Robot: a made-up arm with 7 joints.
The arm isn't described. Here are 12 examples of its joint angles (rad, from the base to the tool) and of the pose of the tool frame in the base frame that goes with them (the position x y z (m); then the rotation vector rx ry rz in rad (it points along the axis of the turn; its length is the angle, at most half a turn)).
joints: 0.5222 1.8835 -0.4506 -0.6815 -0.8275 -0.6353 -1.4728
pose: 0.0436 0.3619 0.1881 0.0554 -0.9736 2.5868
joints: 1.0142 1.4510 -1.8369 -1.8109 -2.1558 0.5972 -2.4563
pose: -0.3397 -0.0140 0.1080 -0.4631 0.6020 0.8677
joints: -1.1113 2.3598 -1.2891 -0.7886 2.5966 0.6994 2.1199
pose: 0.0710 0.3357 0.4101 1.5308 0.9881 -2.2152
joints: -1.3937 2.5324 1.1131 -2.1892 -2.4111 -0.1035 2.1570
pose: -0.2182 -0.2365 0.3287 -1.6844 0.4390 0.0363
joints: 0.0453 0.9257 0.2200 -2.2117 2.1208 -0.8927 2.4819
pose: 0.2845 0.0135 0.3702 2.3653 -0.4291 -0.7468
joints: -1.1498 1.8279 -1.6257 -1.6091 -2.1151 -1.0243 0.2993
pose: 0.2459 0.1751 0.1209 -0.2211 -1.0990 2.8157
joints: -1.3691 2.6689 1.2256 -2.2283 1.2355 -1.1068 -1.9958
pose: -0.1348 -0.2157 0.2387 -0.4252 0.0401 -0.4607
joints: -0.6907 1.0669 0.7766 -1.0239 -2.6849 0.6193 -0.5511
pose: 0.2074 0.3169 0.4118 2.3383 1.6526 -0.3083
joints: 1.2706 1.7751 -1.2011 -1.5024 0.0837 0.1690 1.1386
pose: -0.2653 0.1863 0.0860 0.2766 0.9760 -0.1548
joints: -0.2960 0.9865 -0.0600 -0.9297 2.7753 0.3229 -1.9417
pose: 0.3001 0.2566 0.1990 0.1538 -1.5092 -0.0288
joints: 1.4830 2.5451 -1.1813 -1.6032 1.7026 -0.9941 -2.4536
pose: -0.1361 0.2808 0.1623 0.0413 0.7938 -2.8755
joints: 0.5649 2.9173 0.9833 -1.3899 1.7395 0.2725 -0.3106
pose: 0.3071 -0.2073 0.4179 0.5625 -1.4386 -1.3698
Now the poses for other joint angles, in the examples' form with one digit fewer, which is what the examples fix.
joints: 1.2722 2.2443 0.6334 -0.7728 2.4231 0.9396 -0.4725
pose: 0.301 0.308 0.277 0.264 -0.407 0.223
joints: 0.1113 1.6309 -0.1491 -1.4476 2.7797 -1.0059 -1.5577
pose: 0.269 0.219 0.270 1.256 -1.327 0.440
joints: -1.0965 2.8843 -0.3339 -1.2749 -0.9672 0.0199 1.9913
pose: -0.020 0.091 0.641 2.149 -1.826 -0.284
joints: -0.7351 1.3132 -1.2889 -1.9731 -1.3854 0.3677 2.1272
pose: 0.262 -0.096 0.085 -0.162 -1.469 -1.028
